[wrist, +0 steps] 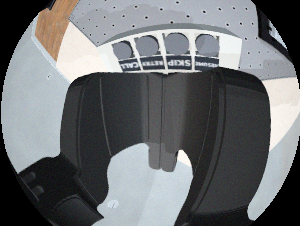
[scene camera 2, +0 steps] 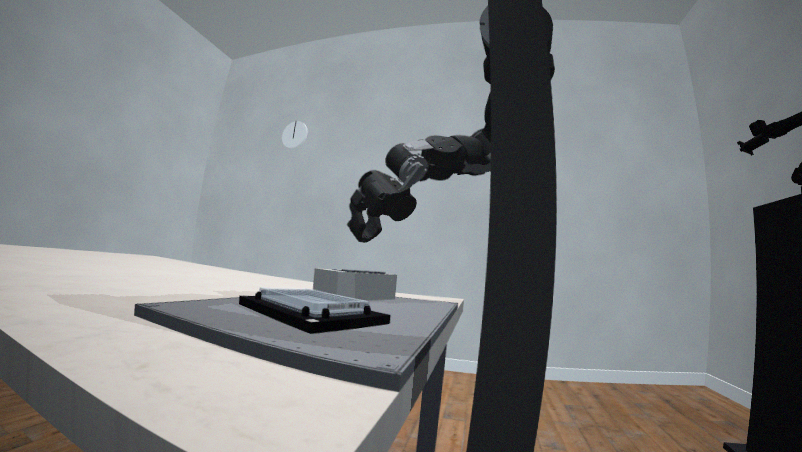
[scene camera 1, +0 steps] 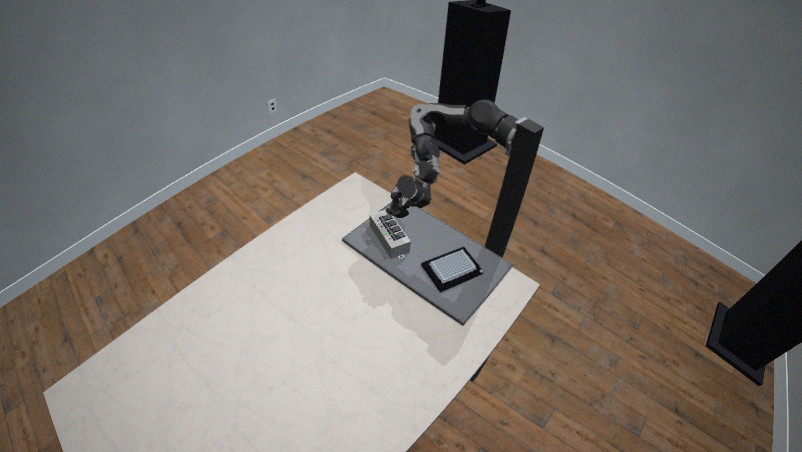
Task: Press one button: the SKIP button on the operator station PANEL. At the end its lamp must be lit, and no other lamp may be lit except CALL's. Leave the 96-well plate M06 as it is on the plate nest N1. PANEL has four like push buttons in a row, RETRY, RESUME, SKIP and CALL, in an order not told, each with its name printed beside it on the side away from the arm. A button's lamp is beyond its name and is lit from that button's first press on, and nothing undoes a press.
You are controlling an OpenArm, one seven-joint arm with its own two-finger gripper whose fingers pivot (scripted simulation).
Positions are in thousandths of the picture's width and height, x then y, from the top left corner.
Scene:
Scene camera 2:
my gripper: 443, 517
96-well plate: 368, 663

